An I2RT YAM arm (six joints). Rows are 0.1 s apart.
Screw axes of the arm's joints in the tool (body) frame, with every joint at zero. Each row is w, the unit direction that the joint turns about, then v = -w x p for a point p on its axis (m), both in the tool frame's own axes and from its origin. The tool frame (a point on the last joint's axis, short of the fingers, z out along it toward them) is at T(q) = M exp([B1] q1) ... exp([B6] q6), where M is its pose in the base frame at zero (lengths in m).
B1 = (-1, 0, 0, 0.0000, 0.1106, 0.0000)
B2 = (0, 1, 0, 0.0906, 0.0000, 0.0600)
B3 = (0, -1, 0, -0.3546, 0.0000, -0.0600)
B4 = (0, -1, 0, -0.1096, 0.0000, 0.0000)
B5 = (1, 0, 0, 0.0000, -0.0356, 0.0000)
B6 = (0, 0, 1, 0.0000, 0.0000, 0.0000)
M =
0 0 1 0.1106
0 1 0 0.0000
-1 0 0 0.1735
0 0 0 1
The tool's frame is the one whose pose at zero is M.
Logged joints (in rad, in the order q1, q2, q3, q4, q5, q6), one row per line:
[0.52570 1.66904 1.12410 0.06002 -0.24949 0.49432]
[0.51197 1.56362 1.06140 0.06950 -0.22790 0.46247]
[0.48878 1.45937 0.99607 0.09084 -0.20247 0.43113]
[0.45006 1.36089 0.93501 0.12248 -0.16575 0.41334]
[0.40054 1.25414 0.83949 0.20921 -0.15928 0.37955]
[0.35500 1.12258 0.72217 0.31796 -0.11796 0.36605]
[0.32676 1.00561 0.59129 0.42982 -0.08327 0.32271]
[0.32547 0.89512 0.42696 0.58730 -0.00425 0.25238]
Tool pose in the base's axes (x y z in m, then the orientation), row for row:
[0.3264 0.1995 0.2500 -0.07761 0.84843 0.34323 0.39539]
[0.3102 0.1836 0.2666 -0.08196 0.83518 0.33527 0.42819]
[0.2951 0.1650 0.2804 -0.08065 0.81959 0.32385 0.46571]
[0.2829 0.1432 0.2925 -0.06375 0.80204 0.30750 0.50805]
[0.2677 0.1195 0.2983 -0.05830 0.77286 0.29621 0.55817]
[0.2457 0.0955 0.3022 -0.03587 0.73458 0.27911 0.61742]
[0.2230 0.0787 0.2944 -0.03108 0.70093 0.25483 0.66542]
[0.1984 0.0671 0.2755 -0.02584 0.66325 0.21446 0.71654]
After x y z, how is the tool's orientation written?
As a quaternion, x y z w.
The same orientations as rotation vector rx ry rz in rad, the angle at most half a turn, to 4 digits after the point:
[-0.1968 2.1509 0.8702]
[-0.2047 2.0855 0.8372]
[-0.1980 2.0123 0.7951]
[-0.1536 1.9329 0.7411]
[-0.1375 1.8231 0.6987]
[-0.0826 1.6909 0.6425]
[-0.0702 1.5827 0.5754]
[-0.0572 1.4680 0.4747]

